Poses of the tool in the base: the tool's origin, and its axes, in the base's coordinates. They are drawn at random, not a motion.
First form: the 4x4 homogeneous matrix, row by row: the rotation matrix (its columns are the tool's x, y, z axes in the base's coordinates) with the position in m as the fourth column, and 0 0 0 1 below. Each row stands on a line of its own.
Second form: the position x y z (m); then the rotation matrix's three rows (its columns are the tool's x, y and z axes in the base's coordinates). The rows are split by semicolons. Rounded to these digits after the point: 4 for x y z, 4 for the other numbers.
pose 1, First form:
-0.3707, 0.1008, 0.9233, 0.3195
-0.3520, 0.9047, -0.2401, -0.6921
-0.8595, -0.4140, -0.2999, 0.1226
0, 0, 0, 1
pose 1, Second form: 0.3195, -0.6921, 0.1226; -0.3707, 0.1008, 0.9233; -0.3520, 0.9047, -0.2401; -0.8595, -0.4140, -0.2999
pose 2, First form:
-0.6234, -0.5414, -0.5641, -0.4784
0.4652, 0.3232, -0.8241, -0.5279
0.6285, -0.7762, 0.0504, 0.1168
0, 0, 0, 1
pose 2, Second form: -0.4784, -0.5279, 0.1168; -0.6234, -0.5414, -0.5641; 0.4652, 0.3232, -0.8241; 0.6285, -0.7762, 0.0504
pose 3, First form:
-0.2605, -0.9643, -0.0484, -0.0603
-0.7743, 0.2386, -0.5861, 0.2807
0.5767, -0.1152, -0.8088, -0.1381
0, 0, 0, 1
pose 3, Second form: -0.0603, 0.2807, -0.1381; -0.2605, -0.9643, -0.0484; -0.7743, 0.2386, -0.5861; 0.5767, -0.1152, -0.8088
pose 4, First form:
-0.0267, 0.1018, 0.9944, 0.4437
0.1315, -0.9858, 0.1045, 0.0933
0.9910, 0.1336, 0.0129, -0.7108
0, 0, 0, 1
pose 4, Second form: 0.4437, 0.0933, -0.7108; -0.0267, 0.1018, 0.9944; 0.1315, -0.9858, 0.1045; 0.9910, 0.1336, 0.0129
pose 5, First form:
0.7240, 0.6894, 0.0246, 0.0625
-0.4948, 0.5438, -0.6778, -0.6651
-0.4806, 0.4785, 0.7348, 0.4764
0, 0, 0, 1
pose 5, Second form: 0.0625, -0.6651, 0.4764; 0.7240, 0.6894, 0.0246; -0.4948, 0.5438, -0.6778; -0.4806, 0.4785, 0.7348
